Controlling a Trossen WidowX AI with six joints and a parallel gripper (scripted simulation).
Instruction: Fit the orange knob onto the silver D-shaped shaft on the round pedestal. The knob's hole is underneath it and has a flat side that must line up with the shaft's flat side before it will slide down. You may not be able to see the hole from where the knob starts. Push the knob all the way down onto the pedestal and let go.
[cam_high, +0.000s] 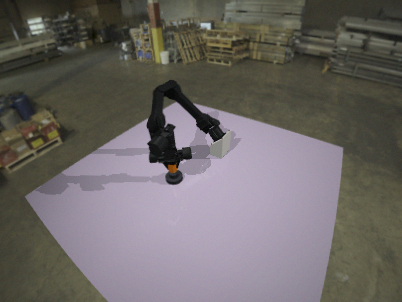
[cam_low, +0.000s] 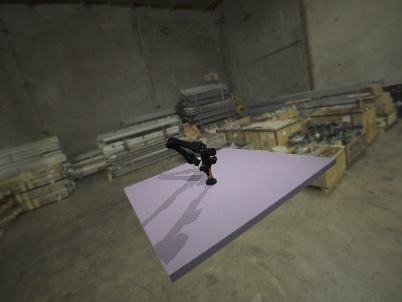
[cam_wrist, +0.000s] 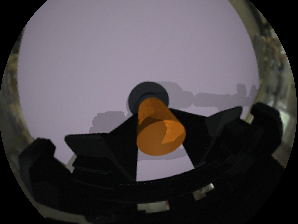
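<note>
Now: the round pedestal 40 mm below my gripper tip. Round my gripper tip: orange knob: 30 mm above.
</note>
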